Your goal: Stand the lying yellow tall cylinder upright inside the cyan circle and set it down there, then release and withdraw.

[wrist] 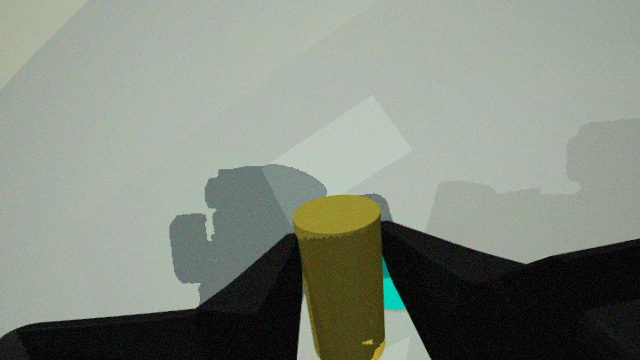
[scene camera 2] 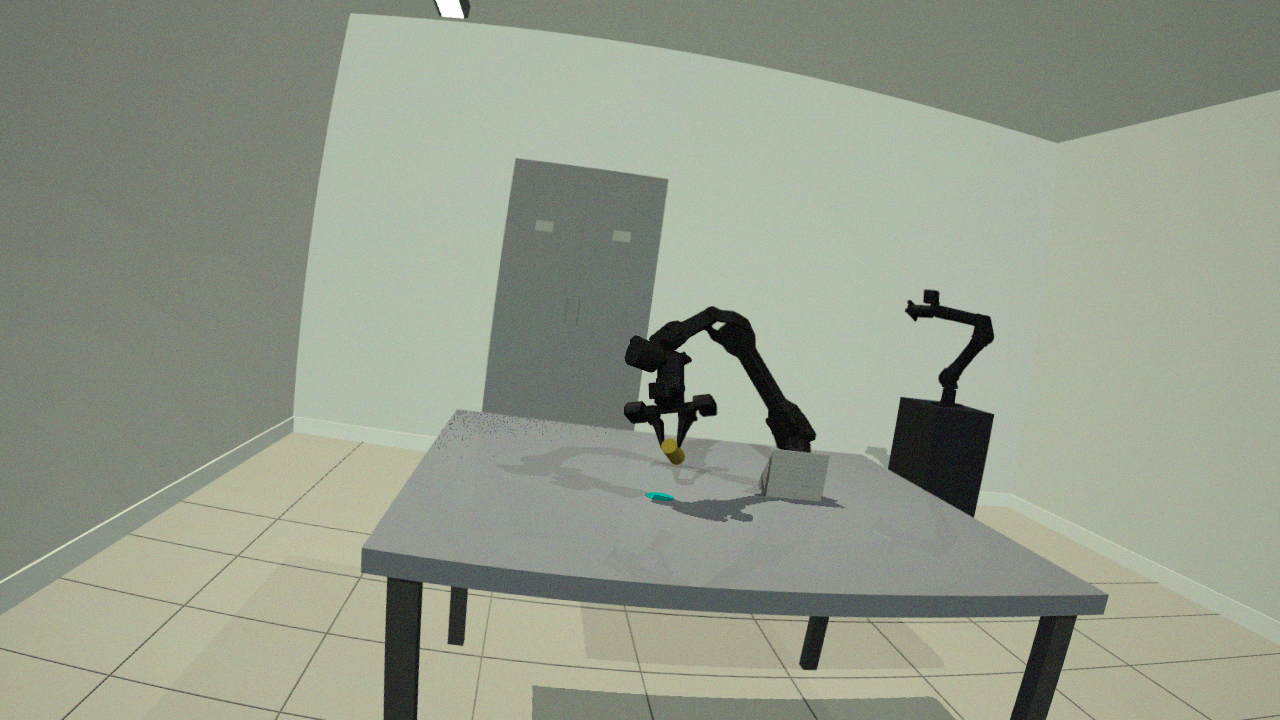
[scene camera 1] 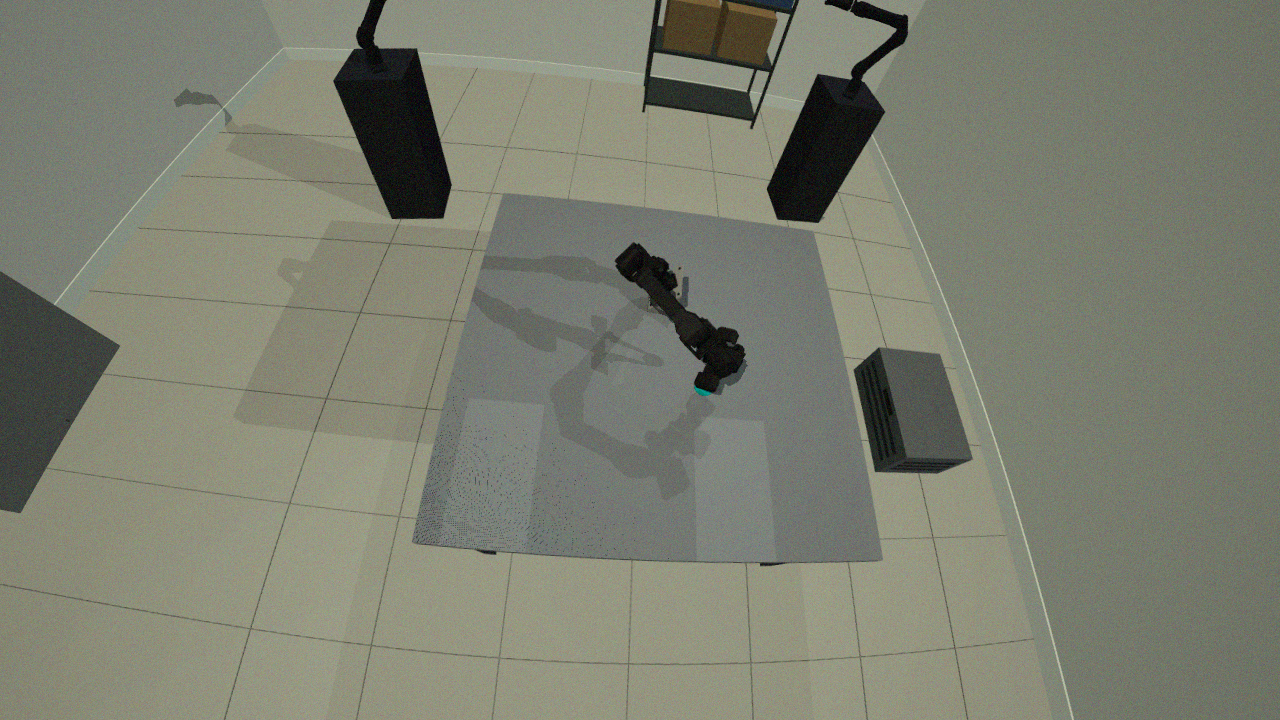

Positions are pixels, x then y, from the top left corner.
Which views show my gripper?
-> The wrist view, scene camera 2 and scene camera 1: all of them.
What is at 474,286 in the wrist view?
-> My gripper.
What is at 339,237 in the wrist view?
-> A yellow tall cylinder.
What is my gripper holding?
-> A yellow tall cylinder.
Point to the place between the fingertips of my gripper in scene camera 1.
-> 724,370
